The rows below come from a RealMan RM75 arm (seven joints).
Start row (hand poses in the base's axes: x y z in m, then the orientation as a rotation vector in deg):
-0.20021 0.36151 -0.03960 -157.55 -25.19 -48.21
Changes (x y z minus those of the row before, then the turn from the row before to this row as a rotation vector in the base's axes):
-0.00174 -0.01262 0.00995 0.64 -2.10 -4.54
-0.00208 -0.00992 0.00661 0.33 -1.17 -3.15
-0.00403 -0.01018 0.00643 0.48 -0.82 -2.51
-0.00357 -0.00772 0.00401 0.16 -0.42 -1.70
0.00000 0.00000 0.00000 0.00 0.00 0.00
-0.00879 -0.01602 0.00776 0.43 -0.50 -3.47
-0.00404 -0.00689 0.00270 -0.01 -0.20 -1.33
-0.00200 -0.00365 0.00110 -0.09 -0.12 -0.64
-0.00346 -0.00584 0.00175 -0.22 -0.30 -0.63
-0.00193 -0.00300 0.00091 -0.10 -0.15 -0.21
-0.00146 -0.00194 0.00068 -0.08 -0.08 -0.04
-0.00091 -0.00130 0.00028 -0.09 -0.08 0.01
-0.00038 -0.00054 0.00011 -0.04 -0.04 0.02
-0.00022 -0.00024 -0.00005 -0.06 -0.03 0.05
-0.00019 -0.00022 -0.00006 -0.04 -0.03 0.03
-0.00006 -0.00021 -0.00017 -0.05 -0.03 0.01
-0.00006 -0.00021 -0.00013 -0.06 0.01 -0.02
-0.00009 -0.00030 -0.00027 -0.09 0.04 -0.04
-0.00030 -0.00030 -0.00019 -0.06 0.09 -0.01
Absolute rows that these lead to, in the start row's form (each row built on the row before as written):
-0.20195 0.34889 -0.02965 -158.22 -19.11 -52.23
-0.20403 0.33897 -0.02304 -158.74 -14.85 -54.60
-0.20806 0.32879 -0.01661 -158.91 -11.29 -56.28
-0.21163 0.32107 -0.01260 -159.19 -8.93 -57.24
-0.21163 0.32107 -0.01260 -159.19 -8.93 -57.24
-0.22042 0.30505 -0.00484 -159.73 -3.98 -58.66
-0.22446 0.29816 -0.00214 -160.05 -2.16 -59.25
-0.22646 0.29451 -0.00104 -160.26 -1.33 -59.59
-0.22992 0.28867 0.00071 -160.49 -0.60 -60.21
-0.23185 0.28567 0.00162 -160.56 -0.38 -60.50
-0.23331 0.28373 0.00230 -160.60 -0.38 -60.64
-0.23422 0.28243 0.00258 -160.63 -0.45 -60.78
-0.23460 0.28189 0.00269 -160.64 -0.50 -60.84
-0.23482 0.28165 0.00264 -160.66 -0.61 -60.89
-0.23501 0.28143 0.00258 -160.67 -0.68 -60.94
-0.23507 0.28122 0.00241 -160.70 -0.72 -60.99
-0.23513 0.28101 0.00228 -160.76 -0.72 -61.00
-0.23522 0.28071 0.00201 -160.87 -0.71 -60.98
-0.23552 0.28041 0.00182 -160.97 -0.72 -60.87

